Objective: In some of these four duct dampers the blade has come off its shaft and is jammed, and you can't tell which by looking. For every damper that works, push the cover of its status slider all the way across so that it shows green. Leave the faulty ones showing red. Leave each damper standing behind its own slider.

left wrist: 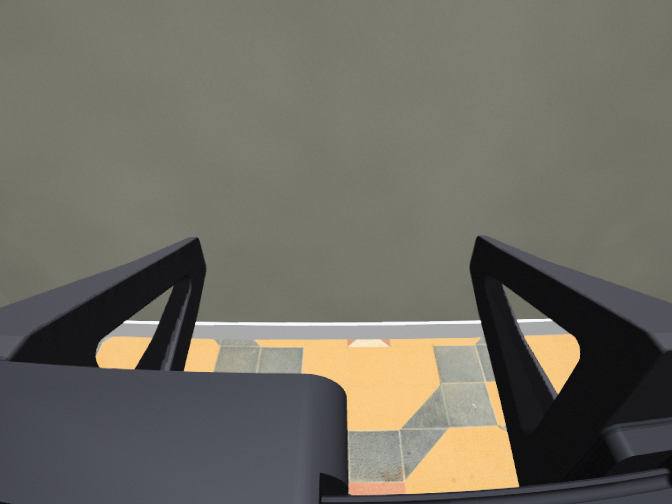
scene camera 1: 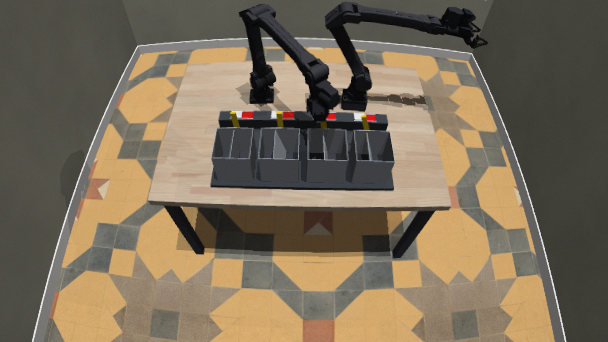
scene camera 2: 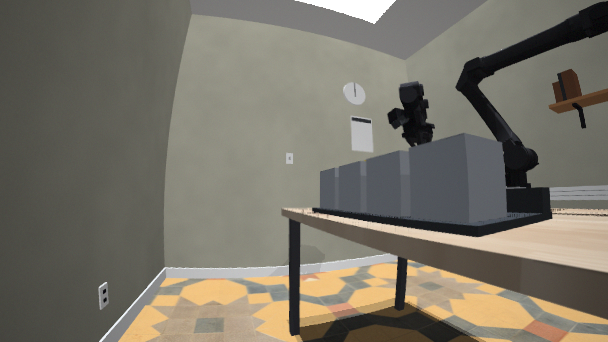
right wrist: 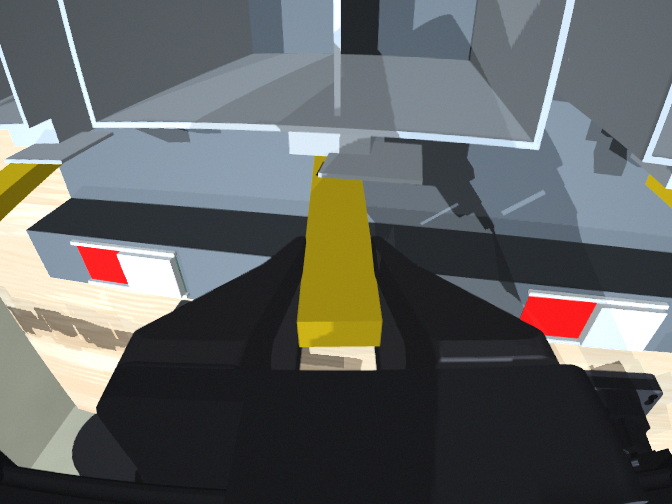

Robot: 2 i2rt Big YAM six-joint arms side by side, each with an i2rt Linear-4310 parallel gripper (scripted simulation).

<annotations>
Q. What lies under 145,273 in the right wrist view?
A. A white slider cover.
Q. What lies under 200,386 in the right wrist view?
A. My right gripper.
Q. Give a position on a damper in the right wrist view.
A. At 608,71
</annotations>
